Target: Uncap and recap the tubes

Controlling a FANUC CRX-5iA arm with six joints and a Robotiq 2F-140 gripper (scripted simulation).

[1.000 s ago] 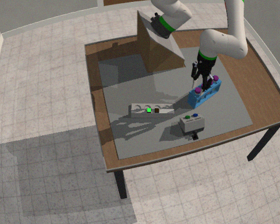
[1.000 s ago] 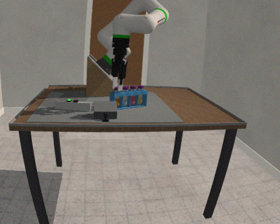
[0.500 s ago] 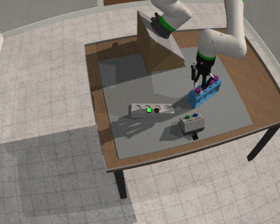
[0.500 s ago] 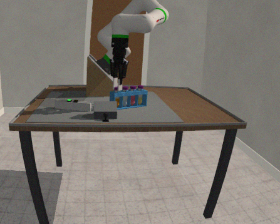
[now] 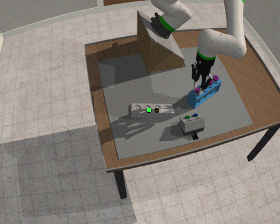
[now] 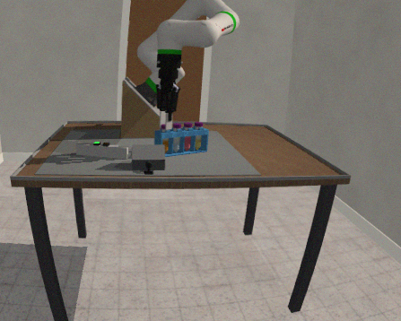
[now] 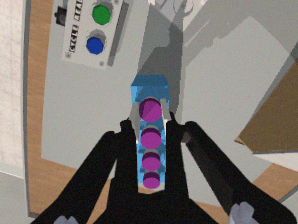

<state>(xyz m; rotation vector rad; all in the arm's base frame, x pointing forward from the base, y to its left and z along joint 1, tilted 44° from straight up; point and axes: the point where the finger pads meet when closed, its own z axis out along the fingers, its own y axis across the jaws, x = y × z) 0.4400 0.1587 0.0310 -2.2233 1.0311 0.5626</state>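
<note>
My gripper is now 130 mm short of the green key, 80 mm to the left of it and 70 mm above it. From my hand the other things lie so: sloping key desk (140 mm ahead, 50 mm to the right, 90 mm below); then blue key (120 mm ahead, 30 mm to the right, 70 mm below).
</note>
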